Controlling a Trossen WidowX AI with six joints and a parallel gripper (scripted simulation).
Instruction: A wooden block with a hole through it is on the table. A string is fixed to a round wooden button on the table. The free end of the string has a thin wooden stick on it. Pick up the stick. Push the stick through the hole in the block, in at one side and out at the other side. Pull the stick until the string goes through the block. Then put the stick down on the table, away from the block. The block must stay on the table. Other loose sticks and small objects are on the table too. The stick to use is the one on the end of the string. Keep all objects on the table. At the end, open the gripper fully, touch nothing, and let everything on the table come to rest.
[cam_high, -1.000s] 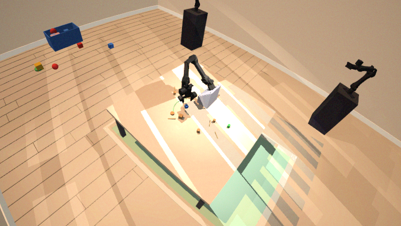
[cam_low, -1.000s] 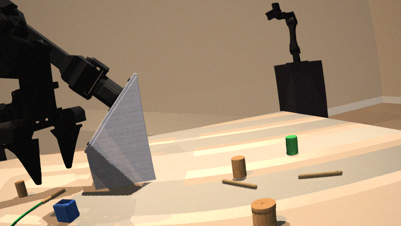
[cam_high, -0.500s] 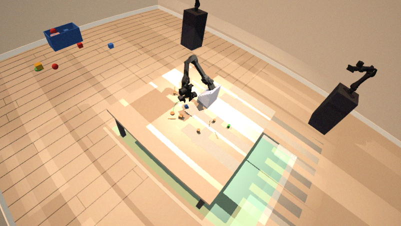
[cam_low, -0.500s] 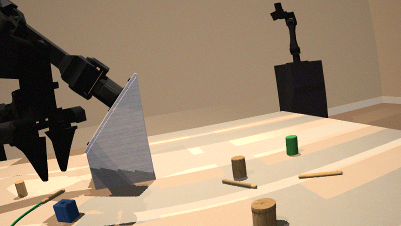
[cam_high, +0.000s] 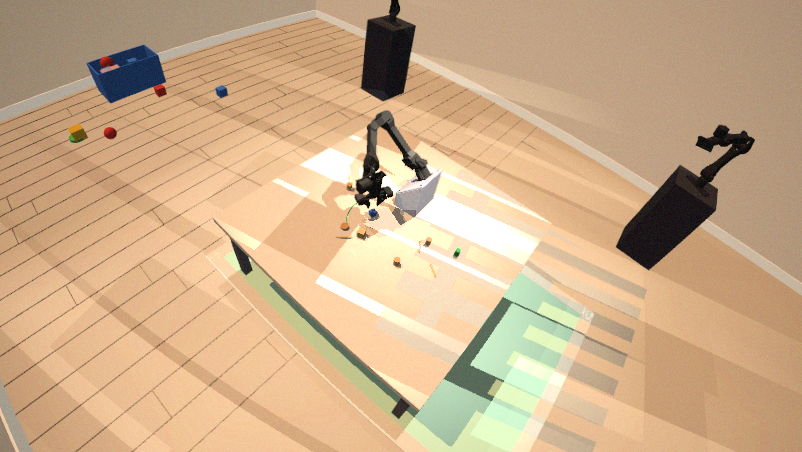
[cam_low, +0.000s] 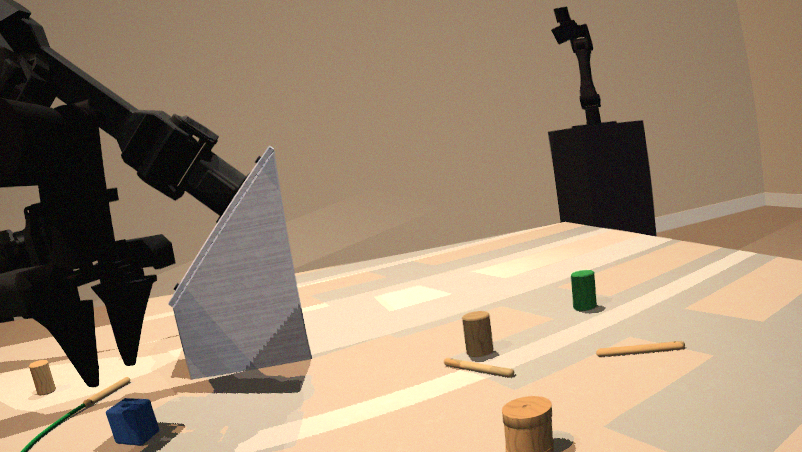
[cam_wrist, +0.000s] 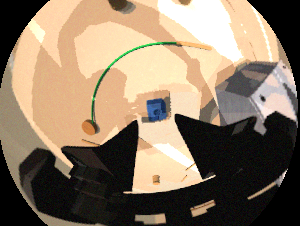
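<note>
Right now my gripper tip is 40 mm above the blue cube. Also, from my gripper tip: round wooden button 160 mm ahead, 50 mm below, 30 mm to the right; wooden block 130 mm ahead, 60 mm to the left, 40 mm below; loose stick 220 mm ahead, 50 mm below.
</note>
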